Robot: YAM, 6 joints.
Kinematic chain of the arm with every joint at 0, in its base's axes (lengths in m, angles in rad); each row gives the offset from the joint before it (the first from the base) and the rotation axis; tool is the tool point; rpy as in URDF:
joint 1: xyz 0 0 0.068 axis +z
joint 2: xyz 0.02 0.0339 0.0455 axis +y
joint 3: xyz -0.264 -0.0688 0 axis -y
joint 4: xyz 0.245 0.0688 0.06 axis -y
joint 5: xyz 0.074 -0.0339 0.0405 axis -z
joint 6: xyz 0.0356 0 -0.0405 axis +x
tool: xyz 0 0 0 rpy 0 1.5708 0
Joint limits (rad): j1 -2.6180..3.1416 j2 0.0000..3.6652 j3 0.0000..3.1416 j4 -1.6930..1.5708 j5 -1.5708..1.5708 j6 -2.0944..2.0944
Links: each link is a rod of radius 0.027 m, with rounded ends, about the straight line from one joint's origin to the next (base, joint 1, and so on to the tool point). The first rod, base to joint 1, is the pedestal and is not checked.
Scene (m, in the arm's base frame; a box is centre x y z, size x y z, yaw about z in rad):
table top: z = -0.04
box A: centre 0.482 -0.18 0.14 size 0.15 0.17 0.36 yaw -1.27
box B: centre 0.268 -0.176 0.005 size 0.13 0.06 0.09 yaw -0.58
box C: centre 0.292 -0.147 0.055 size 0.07 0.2 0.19 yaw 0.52
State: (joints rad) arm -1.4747 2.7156 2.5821 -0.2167 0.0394 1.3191
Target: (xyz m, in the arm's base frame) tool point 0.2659 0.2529 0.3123
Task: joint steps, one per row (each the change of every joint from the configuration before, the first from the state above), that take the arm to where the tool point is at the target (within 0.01 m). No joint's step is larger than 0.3 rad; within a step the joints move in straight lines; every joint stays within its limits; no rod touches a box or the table.
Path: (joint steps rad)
1: 0.2779 -0.1239 -0.0359 -0.0299 -0.0298 0.0000
2: 0.2780 -0.1239 -0.0360 -0.0300 -0.0298 0.0000
3: 0.2779 -0.1239 -0.0359 -0.0299 -0.0297 0.0000
4: 0.2780 -0.1239 -0.0360 -0.0299 -0.0298 0.0000
5: 0.2765 -0.1150 -0.1923 -0.1723 -0.0250 0.0000
6: 0.2764 -0.1150 -0.1923 -0.1724 -0.0251 0.0000
7: 0.2765 -0.1150 -0.1924 -0.1723 -0.0250 0.0000
8: 0.2765 -0.1150 -0.1923 -0.1723 -0.0251 0.0000

